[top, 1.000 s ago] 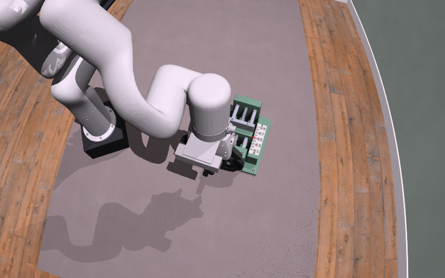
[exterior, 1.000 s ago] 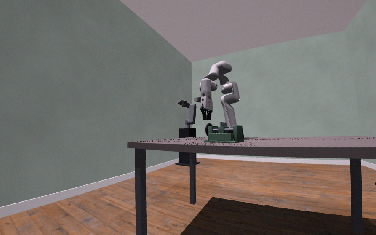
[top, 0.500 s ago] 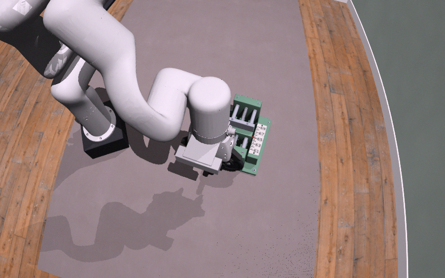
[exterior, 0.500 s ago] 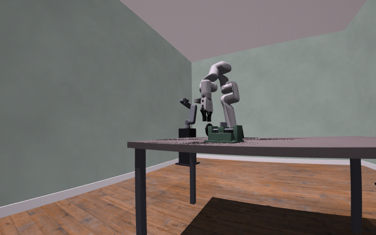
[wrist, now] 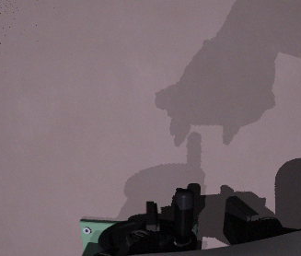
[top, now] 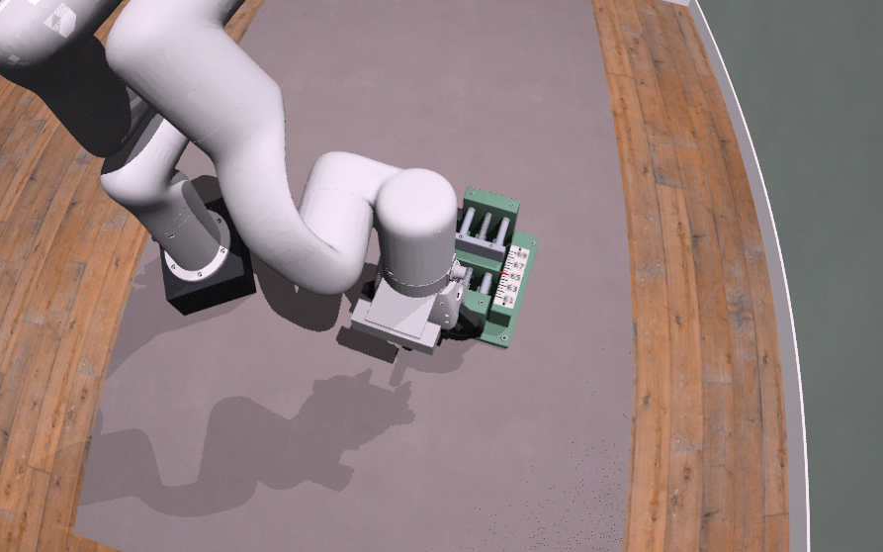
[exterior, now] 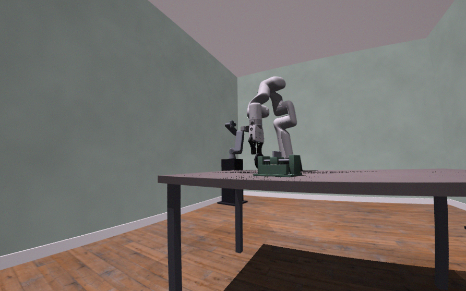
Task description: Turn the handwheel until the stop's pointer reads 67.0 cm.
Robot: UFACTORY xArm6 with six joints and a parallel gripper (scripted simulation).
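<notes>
The black handwheel lies 5 cm below my hand, 2 cm to the left of it and 1 cm ahead of it. Round my hand: stop block (14 cm to the left, 6 cm ahead, 4 cm below).
</notes>
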